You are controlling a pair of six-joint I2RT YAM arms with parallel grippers.
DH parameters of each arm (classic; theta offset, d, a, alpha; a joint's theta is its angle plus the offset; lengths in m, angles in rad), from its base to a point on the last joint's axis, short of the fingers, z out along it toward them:
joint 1: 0 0.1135 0.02 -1.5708
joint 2: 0 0 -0.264 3.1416
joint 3: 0.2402 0 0.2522 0
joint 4: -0.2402 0 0.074 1.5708
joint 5: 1.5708 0 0 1.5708
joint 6: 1.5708 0.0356 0 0
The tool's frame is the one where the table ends.
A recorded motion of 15 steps. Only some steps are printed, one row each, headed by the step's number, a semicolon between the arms.
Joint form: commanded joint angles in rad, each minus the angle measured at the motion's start. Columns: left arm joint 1, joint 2, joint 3, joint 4, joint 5, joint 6; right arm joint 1, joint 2, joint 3, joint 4, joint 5, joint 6.
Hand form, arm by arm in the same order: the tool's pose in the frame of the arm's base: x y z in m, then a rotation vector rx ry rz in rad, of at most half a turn. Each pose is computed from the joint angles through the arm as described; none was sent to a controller.
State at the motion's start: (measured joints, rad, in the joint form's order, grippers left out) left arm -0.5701 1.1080 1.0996 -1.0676 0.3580 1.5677; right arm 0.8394 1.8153 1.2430 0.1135 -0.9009 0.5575
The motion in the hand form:
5: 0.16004 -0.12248 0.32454 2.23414 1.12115 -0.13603; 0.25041 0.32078 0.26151 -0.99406 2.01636 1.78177
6: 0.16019 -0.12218 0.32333 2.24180 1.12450 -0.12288; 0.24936 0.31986 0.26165 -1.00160 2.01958 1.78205
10: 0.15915 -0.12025 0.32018 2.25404 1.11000 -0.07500; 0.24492 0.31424 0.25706 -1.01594 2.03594 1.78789
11: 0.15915 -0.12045 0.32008 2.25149 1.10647 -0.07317; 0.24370 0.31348 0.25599 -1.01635 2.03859 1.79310
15: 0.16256 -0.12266 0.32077 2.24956 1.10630 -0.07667; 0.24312 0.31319 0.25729 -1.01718 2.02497 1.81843
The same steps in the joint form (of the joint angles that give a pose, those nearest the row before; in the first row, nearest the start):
5: -0.0159 0.0065 0.0406 0.0013 0.0322 -0.0495; -0.0023 -0.0279 -0.0043 0.0774 -0.0424 0.0437
6: -0.0162 0.0063 0.0369 0.0014 0.0200 -0.0454; -0.0021 -0.0324 -0.0064 0.0667 -0.0469 0.0370
10: -0.0159 -0.0083 0.0156 0.0178 -0.0089 -0.0242; -0.0041 -0.0508 -0.0396 0.0565 -0.0622 0.0251
11: -0.0166 -0.0097 0.0135 0.0228 -0.0083 -0.0242; -0.0032 -0.0541 -0.0481 0.0615 -0.0654 0.0289
15: -0.0158 0.0061 0.0242 0.0283 -0.0050 -0.0250; -0.0034 -0.0566 -0.0551 0.0897 -0.0806 0.0507

